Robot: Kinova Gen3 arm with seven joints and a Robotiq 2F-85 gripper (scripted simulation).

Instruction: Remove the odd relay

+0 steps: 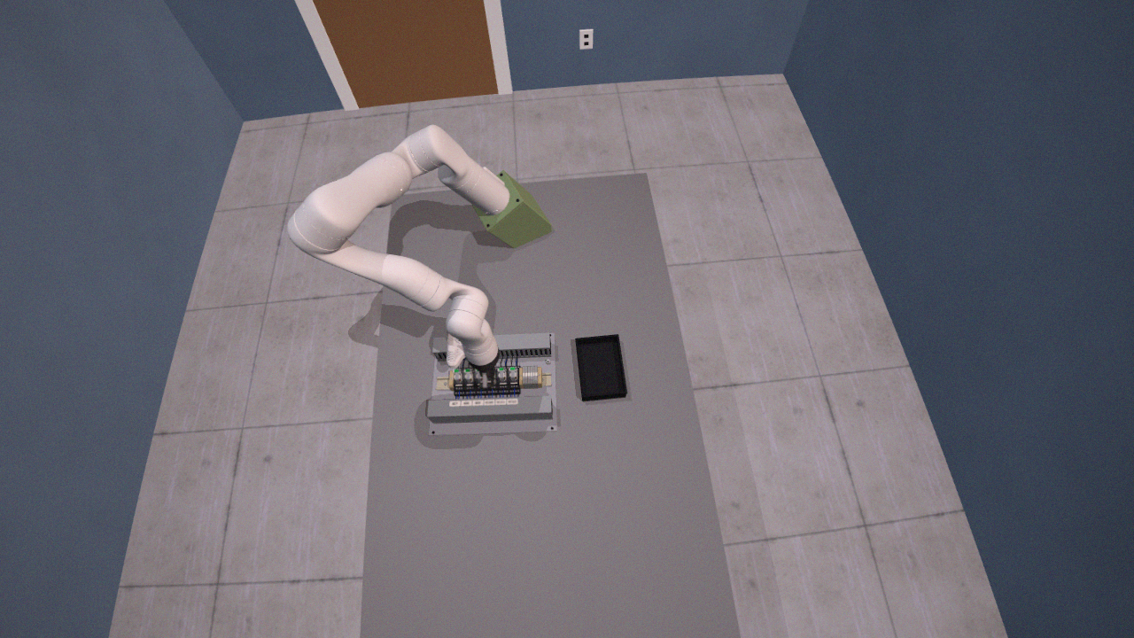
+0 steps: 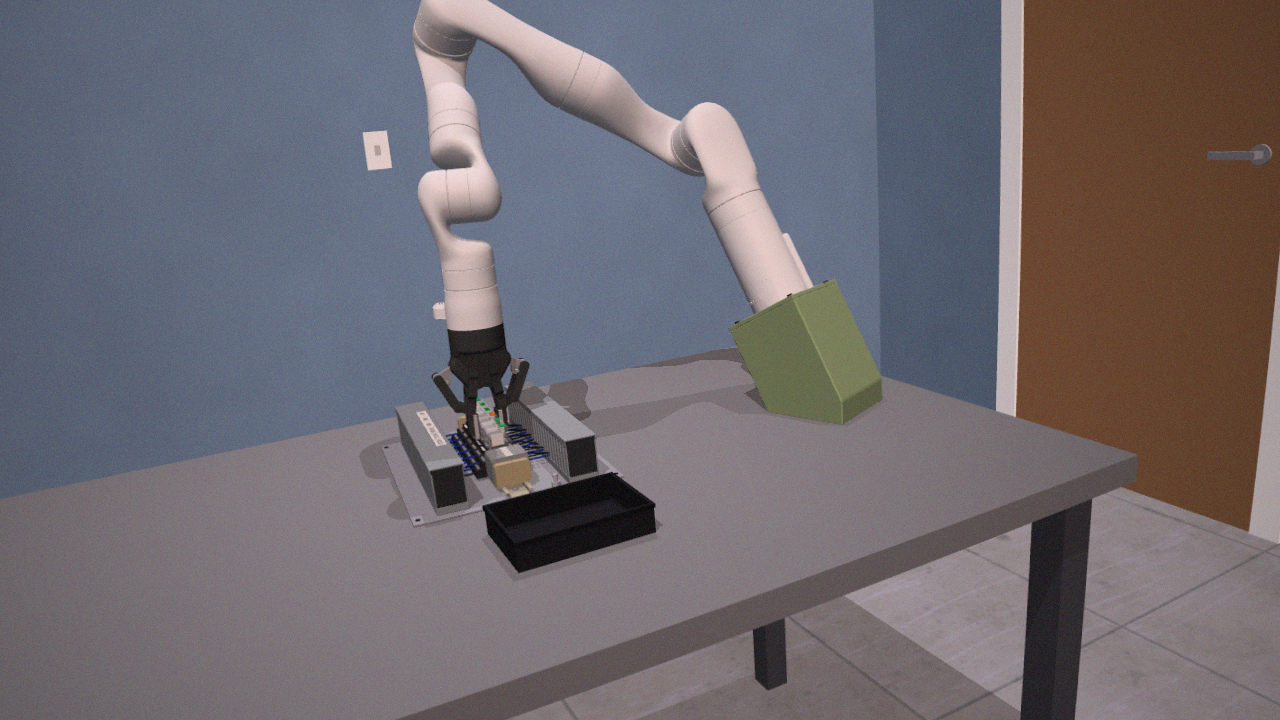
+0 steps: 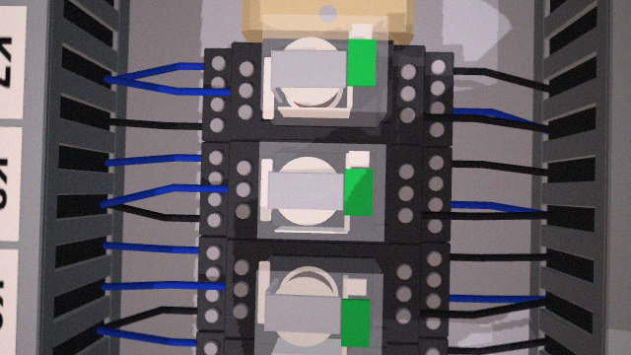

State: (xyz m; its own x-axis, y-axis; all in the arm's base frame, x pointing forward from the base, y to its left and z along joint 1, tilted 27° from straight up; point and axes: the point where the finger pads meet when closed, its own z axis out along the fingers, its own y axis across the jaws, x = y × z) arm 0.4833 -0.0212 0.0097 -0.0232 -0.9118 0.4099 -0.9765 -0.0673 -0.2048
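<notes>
My gripper is now 10 mm above the relay. From my hand the other things lie so: black parts tray (280 mm to the left, 40 mm below, 10 mm behind); relay panel (20 mm below).
</notes>
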